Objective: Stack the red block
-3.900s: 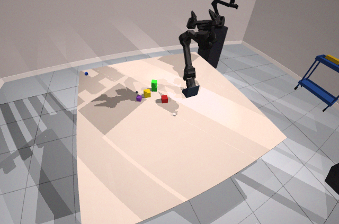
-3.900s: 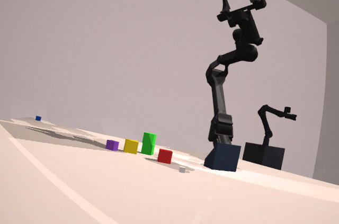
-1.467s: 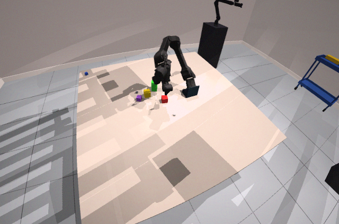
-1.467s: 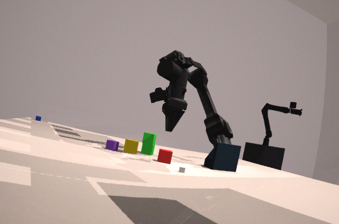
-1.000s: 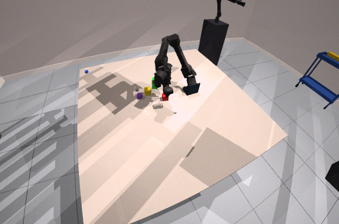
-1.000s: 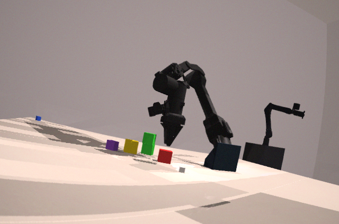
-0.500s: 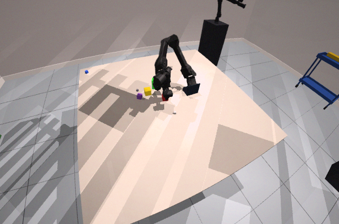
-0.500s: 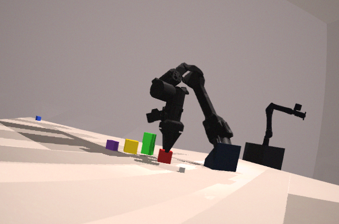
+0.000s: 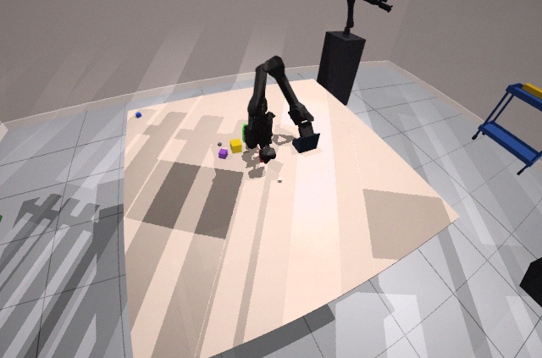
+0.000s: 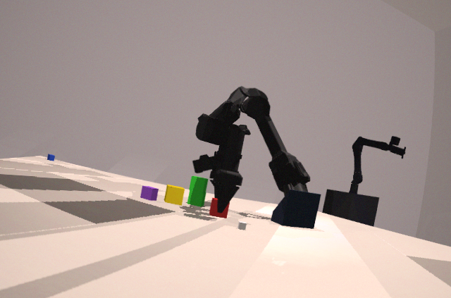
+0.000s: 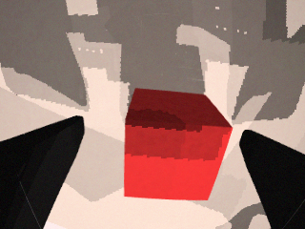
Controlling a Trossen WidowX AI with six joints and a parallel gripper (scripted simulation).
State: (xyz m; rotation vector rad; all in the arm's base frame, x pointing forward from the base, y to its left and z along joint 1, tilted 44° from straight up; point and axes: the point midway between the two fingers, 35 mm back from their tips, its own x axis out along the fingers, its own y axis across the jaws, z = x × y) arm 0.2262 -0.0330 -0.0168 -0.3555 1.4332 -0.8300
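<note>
The red block lies 10 mm above my gripper tip. The rest, counted from my gripper tip: yellow block: 90 mm ahead, 110 mm to the right, 10 mm above; then small blue cube: 500 mm ahead, 620 mm to the right; then purple block: 160 mm ahead, 90 mm to the right.
</note>
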